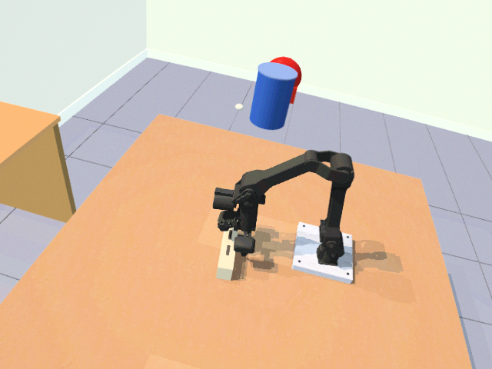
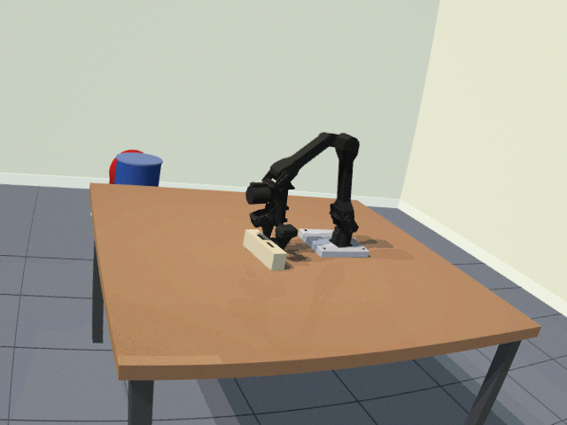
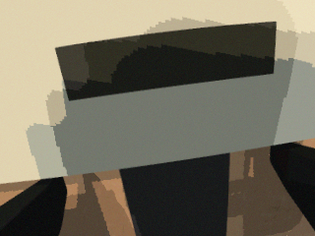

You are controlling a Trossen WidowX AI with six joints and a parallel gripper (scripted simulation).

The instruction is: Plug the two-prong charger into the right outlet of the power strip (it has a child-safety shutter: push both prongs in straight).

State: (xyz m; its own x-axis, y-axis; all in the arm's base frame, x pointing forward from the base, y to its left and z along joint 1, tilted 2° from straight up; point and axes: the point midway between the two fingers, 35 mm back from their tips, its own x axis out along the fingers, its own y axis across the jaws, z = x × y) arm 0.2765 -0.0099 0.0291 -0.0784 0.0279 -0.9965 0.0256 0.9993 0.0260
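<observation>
The black two-prong charger lies 20 mm ahead of my gripper tip and 10 mm above it.
</observation>
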